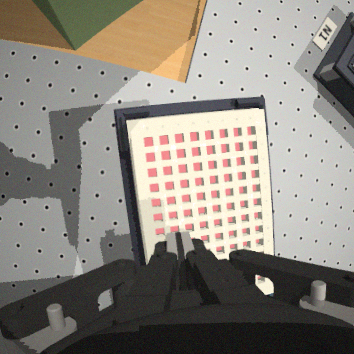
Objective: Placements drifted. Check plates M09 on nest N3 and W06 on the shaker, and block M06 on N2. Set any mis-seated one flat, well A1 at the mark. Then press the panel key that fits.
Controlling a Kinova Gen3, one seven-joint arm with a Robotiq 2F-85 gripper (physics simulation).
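Observation:
A cream plate or block [172,131] with rows of square wells, red inside, lies in a dark nest [128,185]. The nest's left wall shows as a wide band, while its right wall shows as a thin line beside the plate. No label shows on either, and I cannot tell whether the plate sits fully flat. My gripper [178,247] is shut and empty, with its fingertips over the lower part of the plate. The gripper hides the near end of plate and nest. The panel keys do not show.
A wooden board or box [165,62] with a dark green sloped object [82,25] is at the top left. A dark device or holder [334,75] is cut off at the right edge, beside a tag reading "IN" [325,33]. The surface below is grey and perforated, with shadows at left.

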